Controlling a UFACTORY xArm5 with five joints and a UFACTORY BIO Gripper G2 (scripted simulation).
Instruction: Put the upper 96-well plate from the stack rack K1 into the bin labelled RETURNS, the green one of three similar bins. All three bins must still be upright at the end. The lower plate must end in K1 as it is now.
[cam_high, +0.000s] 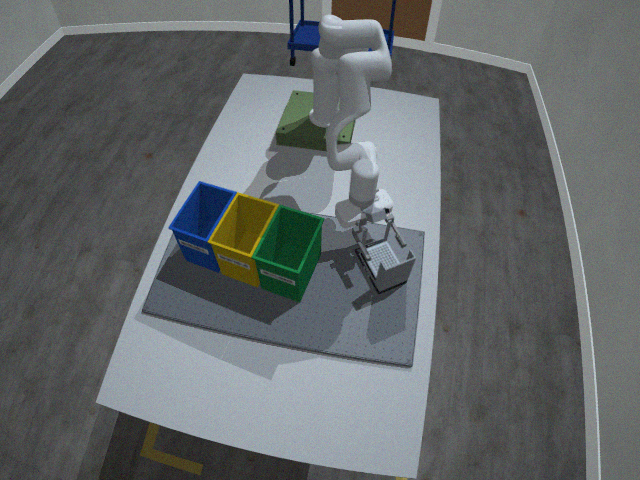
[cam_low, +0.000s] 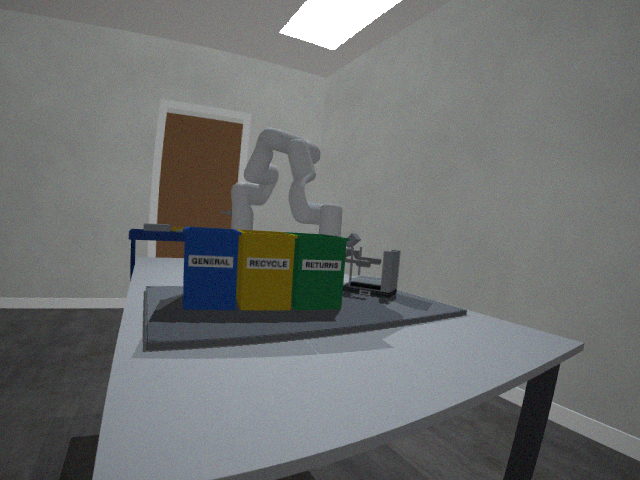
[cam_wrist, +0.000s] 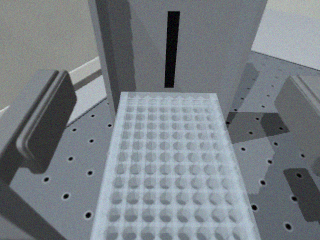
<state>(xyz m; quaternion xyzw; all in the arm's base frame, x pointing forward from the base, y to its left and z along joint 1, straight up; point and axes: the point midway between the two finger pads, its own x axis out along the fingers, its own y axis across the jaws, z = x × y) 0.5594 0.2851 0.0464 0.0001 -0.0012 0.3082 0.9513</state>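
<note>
Now: hand 7 cm above the black plate, 2 cm short of it and 1 cm to the right of it. Also, from my hand: blue general bin: 51 cm to the right, 5 cm ahead, 1 cm below; then green returns bin: 25 cm to the right, 8 cm ahead, 1 cm below; then yellow recycle bin: 38 cm to the right, 6 cm ahead, 1 cm below.
</note>
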